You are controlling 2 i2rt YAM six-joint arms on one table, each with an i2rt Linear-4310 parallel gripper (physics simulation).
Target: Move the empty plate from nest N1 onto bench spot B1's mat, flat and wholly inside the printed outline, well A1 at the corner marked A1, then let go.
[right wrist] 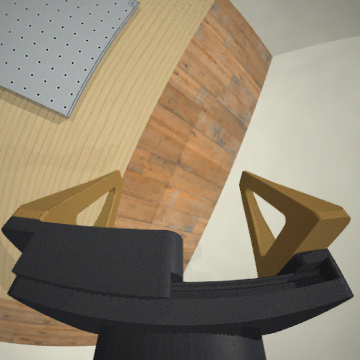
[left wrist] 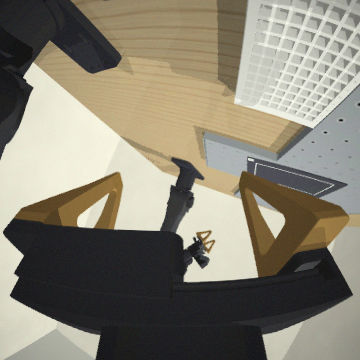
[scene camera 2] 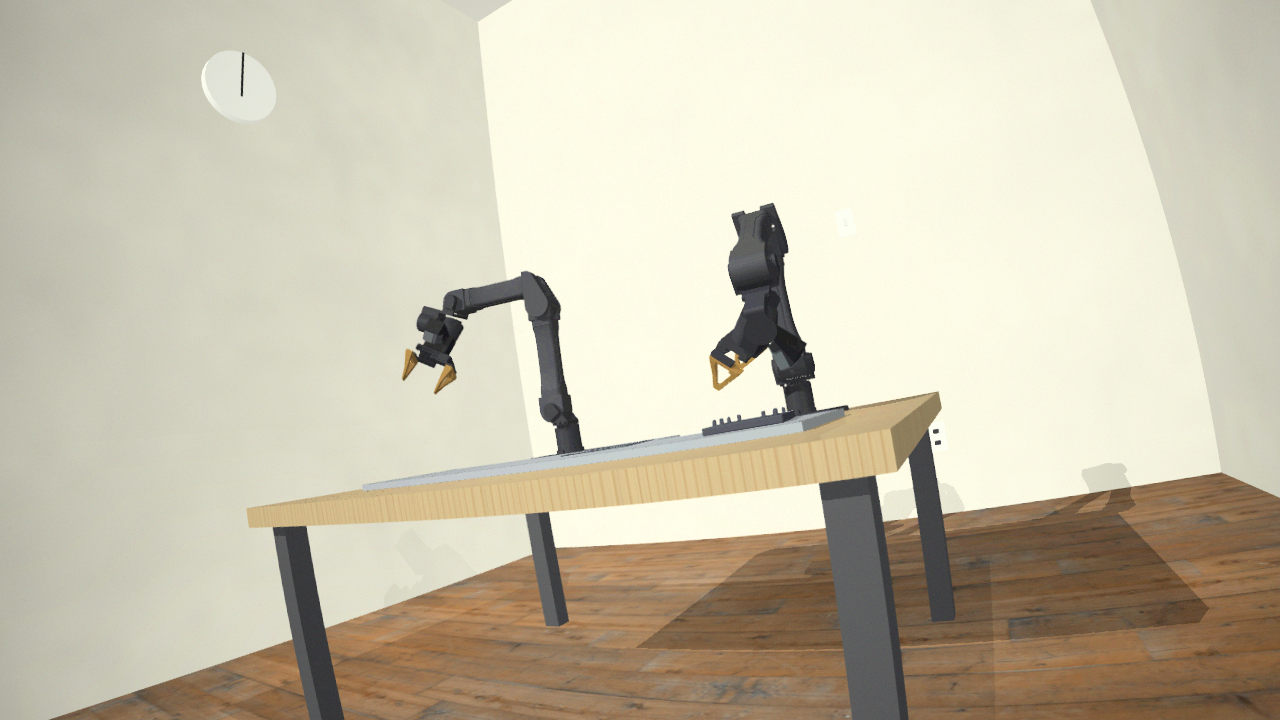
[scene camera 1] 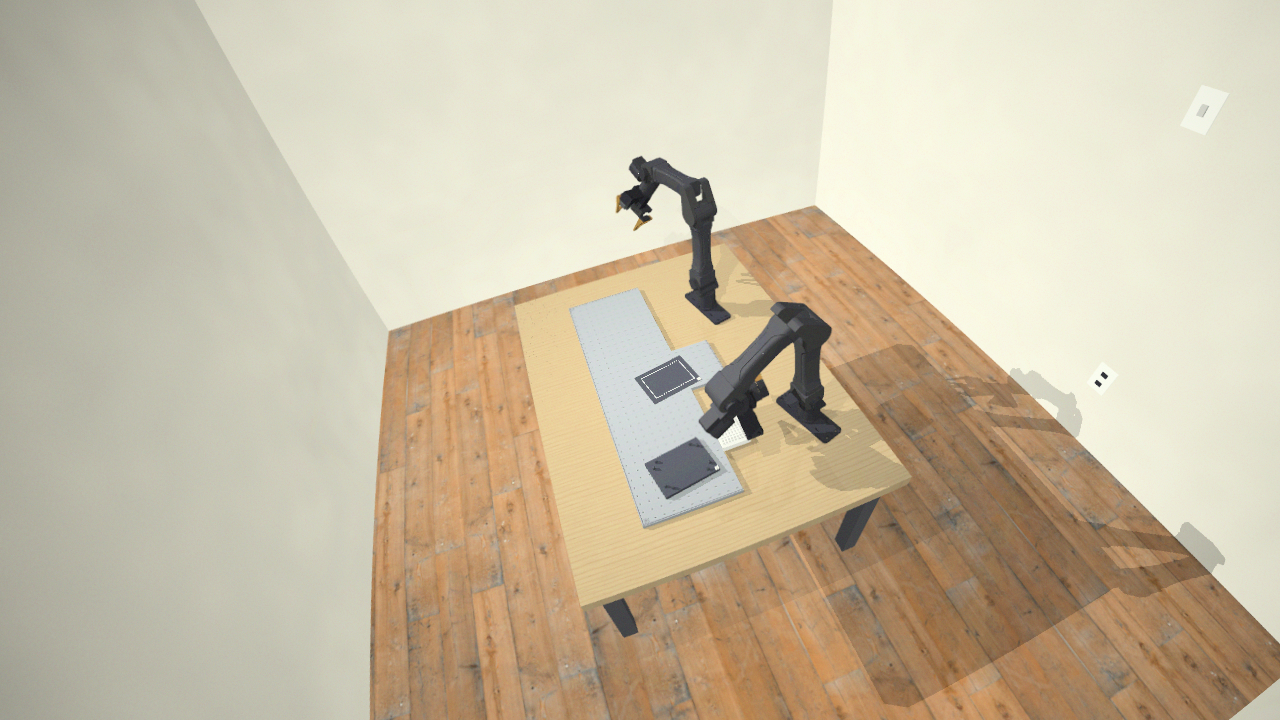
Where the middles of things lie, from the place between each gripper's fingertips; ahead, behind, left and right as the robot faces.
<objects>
Now: left hand 60 mm short of the white well plate (left wrist: pixel 293 66), 30 mm to the right of it and 100 mm above it. From my left hand the other things lie so: dark mat with white outline (scene camera 1: pixel 674 375): 130 mm ahead, 220 mm to the right, 90 mm below.
I see my right gripper 15 cm short of the dark mat with white outline, 59 cm to the right of it and 22 cm above it. Also, from my right hand: white well plate 9 cm ahead, 84 cm to the left, 23 cm below.
</objects>
